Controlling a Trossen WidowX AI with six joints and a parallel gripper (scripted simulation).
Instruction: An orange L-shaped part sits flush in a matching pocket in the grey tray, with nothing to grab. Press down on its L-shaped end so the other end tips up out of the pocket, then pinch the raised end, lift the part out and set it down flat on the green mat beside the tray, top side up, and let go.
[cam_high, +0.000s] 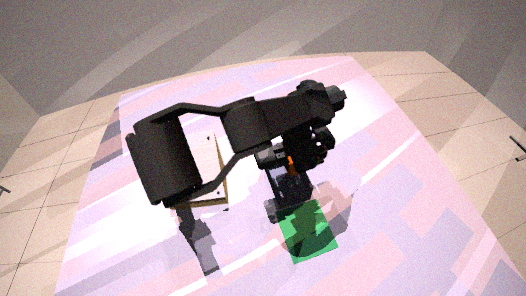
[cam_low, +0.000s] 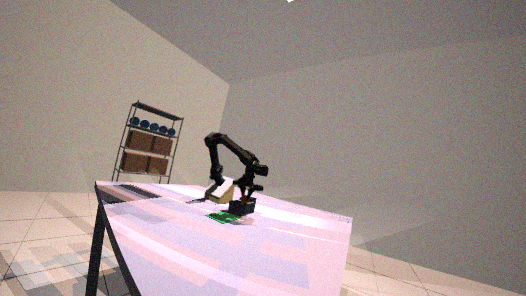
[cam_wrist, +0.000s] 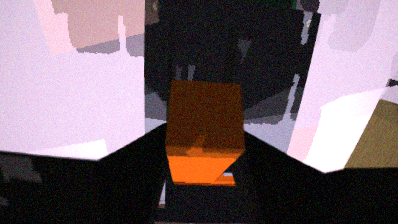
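Right now the green mat is 1 cm behind my gripper tip, 15 cm to the right of it and 9 cm below it. From my gripper tip the other things lie so: orange L-shaped part 2 cm behind, 3 cm to the left, 3 cm below.
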